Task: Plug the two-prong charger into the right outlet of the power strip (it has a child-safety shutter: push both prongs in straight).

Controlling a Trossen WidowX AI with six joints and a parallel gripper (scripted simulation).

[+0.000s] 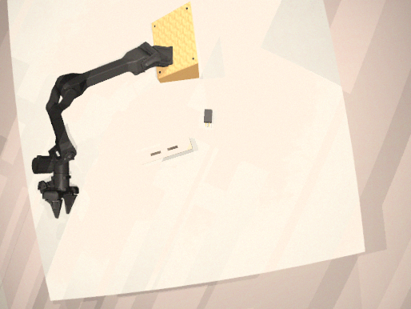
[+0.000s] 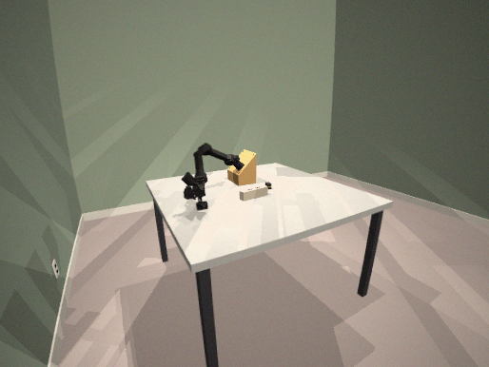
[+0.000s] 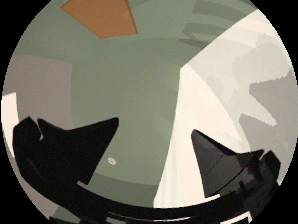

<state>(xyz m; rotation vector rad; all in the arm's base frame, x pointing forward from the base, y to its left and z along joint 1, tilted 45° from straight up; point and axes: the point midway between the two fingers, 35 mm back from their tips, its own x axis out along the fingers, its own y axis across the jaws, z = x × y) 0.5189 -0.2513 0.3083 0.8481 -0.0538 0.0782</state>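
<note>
The dark charger lies 530 mm to the left of my gripper tip, 340 mm behind it and 100 mm below it.
</note>
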